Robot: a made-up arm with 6 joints.
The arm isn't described. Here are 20 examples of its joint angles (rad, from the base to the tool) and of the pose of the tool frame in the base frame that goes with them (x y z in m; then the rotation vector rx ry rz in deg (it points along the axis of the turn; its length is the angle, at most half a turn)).
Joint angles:
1: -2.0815 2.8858 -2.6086 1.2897 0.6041 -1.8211
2: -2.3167 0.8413 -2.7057 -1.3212 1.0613 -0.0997
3: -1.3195 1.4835 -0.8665 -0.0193 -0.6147 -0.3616
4: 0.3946 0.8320 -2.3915 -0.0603 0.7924 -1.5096
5: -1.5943 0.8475 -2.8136 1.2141 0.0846 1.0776
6: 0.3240 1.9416 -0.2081 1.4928 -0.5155 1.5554
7: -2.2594 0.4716 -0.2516 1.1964 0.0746 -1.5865
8: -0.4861 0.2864 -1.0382 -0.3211 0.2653 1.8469
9: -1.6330 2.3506 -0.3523 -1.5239 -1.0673 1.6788
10: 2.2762 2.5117 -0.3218 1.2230 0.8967 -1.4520
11: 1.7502 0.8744 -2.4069 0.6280 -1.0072 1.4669
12: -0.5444 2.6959 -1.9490 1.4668 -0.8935 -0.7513
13: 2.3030 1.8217 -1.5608 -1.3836 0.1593 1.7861
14: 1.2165 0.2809 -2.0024 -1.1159 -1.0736 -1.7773
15: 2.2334 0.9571 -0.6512 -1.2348 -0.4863 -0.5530
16: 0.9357 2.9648 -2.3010 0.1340 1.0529 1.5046
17: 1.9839 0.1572 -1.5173 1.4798 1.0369 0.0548
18: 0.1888 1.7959 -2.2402 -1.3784 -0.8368 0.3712
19: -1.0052 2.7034 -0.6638 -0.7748 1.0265 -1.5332
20: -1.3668 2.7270 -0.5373 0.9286 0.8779 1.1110
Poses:
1: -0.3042 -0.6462 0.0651 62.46 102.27 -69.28
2: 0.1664 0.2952 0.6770 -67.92 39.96 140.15
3: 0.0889 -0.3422 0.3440 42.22 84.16 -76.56
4: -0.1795 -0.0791 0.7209 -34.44 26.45 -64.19
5: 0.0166 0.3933 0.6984 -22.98 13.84 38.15
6: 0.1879 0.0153 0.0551 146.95 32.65 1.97
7: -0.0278 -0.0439 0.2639 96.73 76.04 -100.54
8: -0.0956 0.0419 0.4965 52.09 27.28 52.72
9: 0.0670 -0.2237 0.0012 112.26 72.95 70.70
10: -0.1583 0.0812 -0.0258 103.19 -49.39 16.31
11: 0.0989 -0.2887 0.7074 -31.65 68.93 -122.99
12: 0.5055 -0.3897 0.0155 86.87 74.06 -48.77
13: -0.3230 0.3809 0.3825 -96.30 78.75 96.67
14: -0.2330 -0.4197 0.5179 68.92 -34.80 -89.74
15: -0.1410 0.1146 0.3708 -76.56 -56.79 42.37
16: 0.3519 0.4956 -0.1263 -54.22 -163.95 1.36
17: 0.0627 -0.3403 0.4996 80.78 2.20 -135.64
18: 0.3789 0.1409 0.6265 -60.95 15.06 -18.06
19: 0.0660 -0.2071 -0.0928 80.93 -89.74 -81.94
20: 0.0919 -0.1635 -0.0927 -106.16 26.30 -20.27
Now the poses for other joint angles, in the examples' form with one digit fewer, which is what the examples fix.
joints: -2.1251 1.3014 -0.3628 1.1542 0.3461 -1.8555
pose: -0.077 -0.178 0.189 92.8 121.2 -41.1
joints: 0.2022 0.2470 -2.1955 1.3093 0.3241 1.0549
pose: -0.517 -0.077 0.528 -35.7 7.0 139.3
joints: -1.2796 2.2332 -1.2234 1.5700 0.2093 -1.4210
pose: 0.163 -0.477 0.067 89.2 110.5 -12.9
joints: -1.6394 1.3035 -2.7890 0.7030 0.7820 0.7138
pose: 0.044 0.021 0.782 32.9 30.5 -12.1
